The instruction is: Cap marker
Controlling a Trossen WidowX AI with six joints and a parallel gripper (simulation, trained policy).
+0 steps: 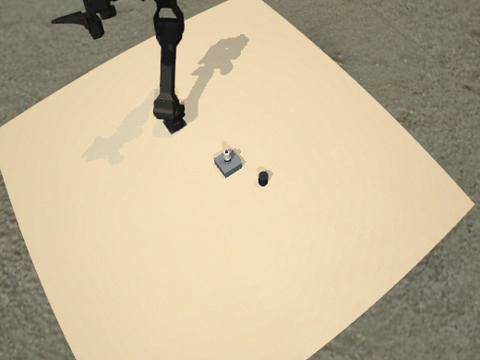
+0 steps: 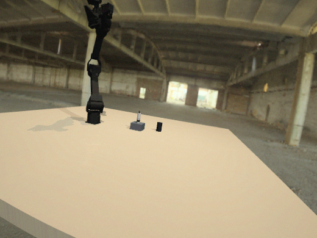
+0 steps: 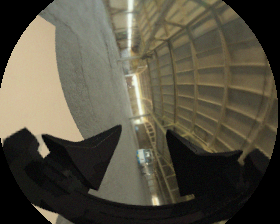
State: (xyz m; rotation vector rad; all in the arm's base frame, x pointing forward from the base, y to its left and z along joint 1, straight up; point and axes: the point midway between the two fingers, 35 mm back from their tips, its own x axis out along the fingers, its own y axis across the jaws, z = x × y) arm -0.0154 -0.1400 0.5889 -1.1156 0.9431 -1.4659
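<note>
Now: gripper tip 37 cm short of the black marker cap, 29 cm to the right of it and 57 cm above it. Also, from my gripper tip: grey holder block: 26 cm ahead, 23 cm to the left, 58 cm below.
</note>
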